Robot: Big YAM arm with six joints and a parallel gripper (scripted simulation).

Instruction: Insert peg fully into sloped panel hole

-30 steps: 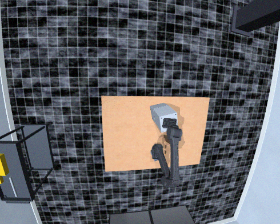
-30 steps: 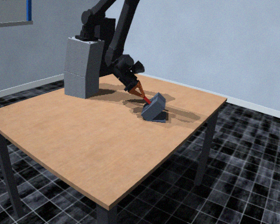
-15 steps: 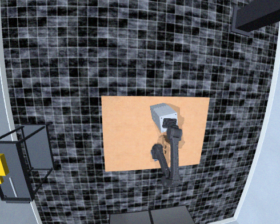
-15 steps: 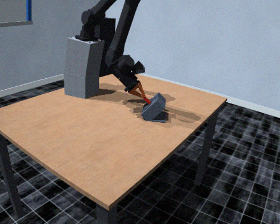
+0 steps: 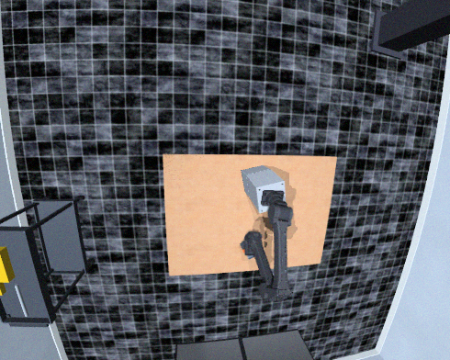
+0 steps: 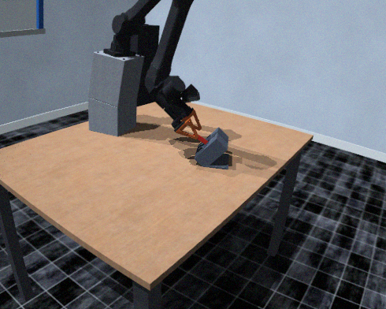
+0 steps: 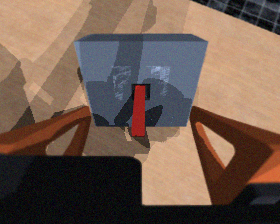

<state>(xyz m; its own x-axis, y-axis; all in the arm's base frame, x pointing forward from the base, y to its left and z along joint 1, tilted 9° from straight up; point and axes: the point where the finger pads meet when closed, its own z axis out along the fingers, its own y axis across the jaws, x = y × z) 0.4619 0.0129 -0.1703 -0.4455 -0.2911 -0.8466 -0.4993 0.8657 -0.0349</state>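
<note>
My hand is 3 cm above the red peg, 2 cm short of it and 1 cm to the right of it.
</note>
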